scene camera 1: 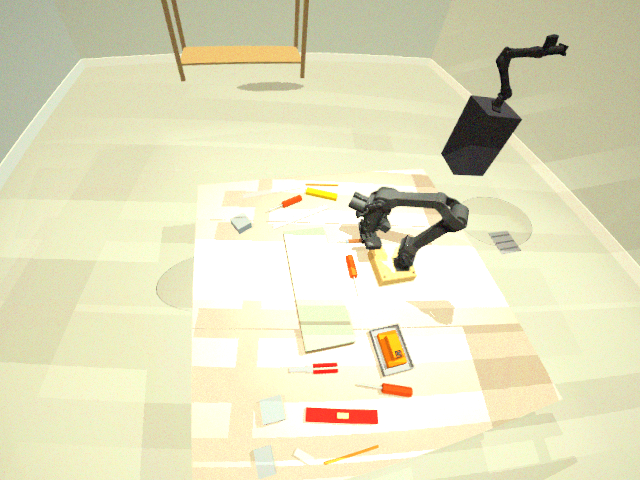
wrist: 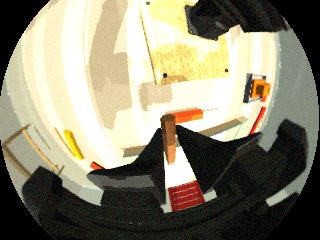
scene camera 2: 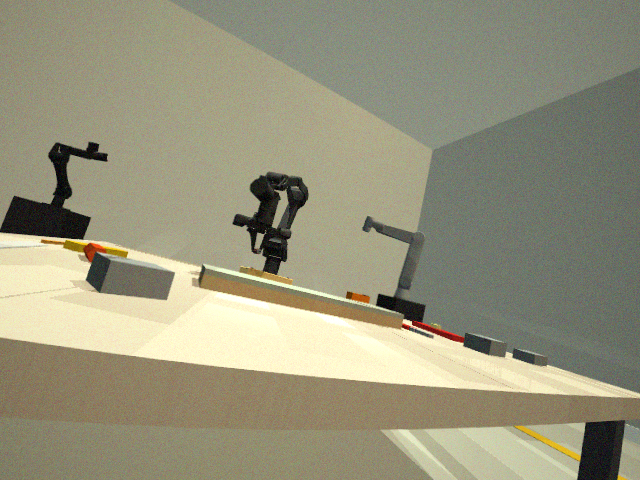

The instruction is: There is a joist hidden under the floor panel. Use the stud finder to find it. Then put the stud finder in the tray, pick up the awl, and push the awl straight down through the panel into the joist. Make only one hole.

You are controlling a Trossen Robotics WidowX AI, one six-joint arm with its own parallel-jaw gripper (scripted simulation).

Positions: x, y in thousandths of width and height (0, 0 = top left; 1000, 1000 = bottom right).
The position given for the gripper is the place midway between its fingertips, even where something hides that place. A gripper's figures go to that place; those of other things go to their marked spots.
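A red level (scene camera 1: 562, 868) is 102 cm from the lens, while an orange stud finder (scene camera 1: 613, 732) is 103 cm from the lens. The gripper (scene camera 1: 566, 503) is 115 cm from the lens.
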